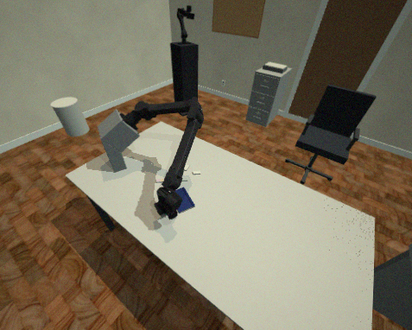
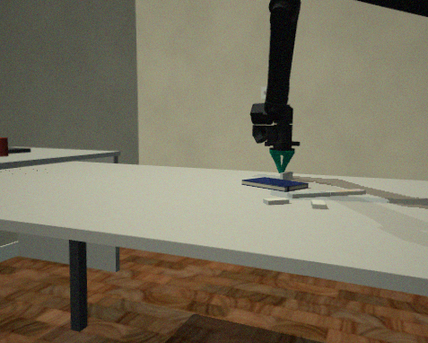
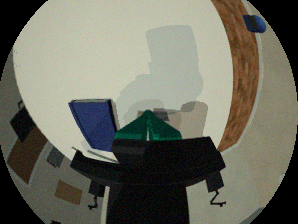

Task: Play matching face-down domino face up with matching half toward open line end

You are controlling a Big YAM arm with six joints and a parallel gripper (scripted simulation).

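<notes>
The white domino is 2 cm below my hand, 2 cm behind it and 1 cm to the right of it. The rest, counted from my hand: book (12 cm to the left, 5 cm behind, 2 cm below).
</notes>
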